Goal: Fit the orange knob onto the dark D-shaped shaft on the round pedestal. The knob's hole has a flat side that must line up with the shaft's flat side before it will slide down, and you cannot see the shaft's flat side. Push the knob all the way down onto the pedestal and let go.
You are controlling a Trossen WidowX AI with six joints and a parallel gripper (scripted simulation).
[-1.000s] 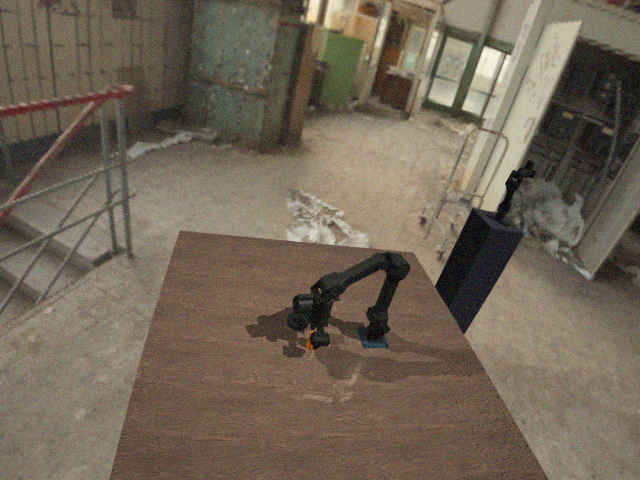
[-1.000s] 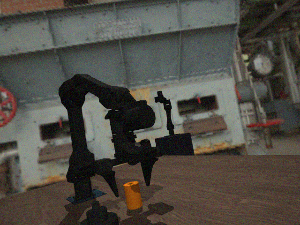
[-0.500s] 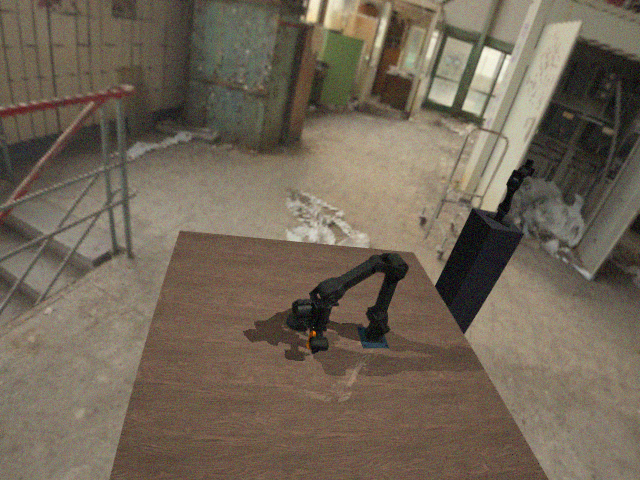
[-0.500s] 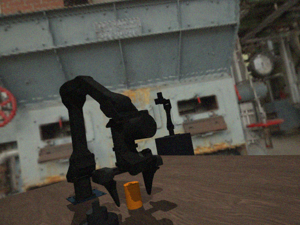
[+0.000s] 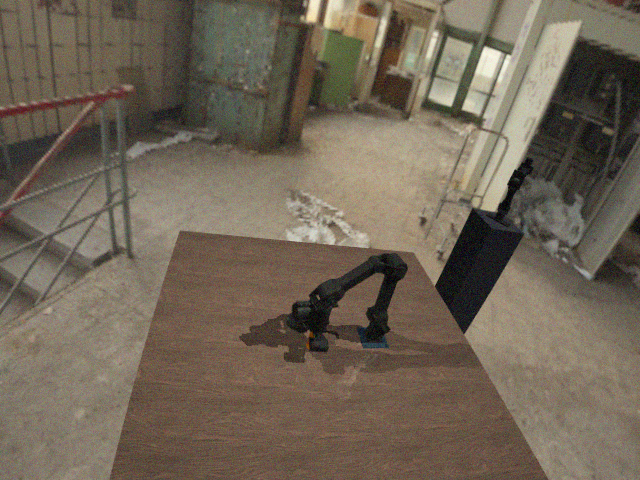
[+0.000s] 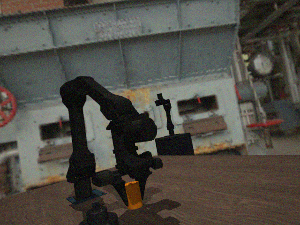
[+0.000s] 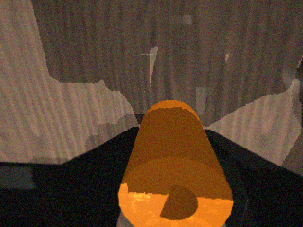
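My gripper tip is now 110 mm to the left of the dark round pedestal, 50 mm short of it and 20 mm below it. The rest, counted from my gripper tip: orange knob (20 mm above).
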